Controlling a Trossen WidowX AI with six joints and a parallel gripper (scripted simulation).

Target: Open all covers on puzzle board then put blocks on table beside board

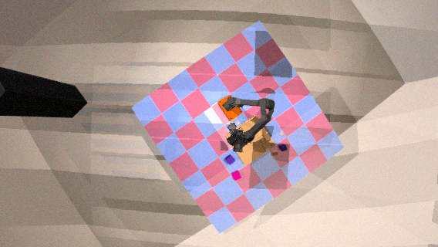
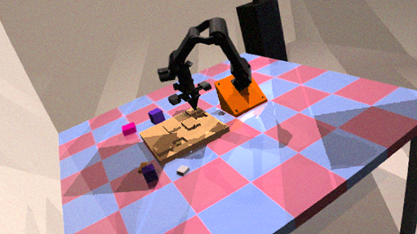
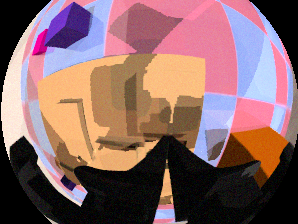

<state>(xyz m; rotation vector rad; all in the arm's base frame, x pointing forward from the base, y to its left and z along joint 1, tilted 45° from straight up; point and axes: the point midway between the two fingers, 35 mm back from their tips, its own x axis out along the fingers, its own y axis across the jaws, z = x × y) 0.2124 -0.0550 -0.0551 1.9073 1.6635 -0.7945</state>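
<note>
Now: the tan puzzle board 110 mm ahead of my gripper tip, 50 mm to the left of it and 20 mm below it. Also, from my gripper tip: magenta block 260 mm ahead, 210 mm to the right, 30 mm below; then orange piece 330 mm ahead, 140 mm to the left, 40 mm below.
</note>
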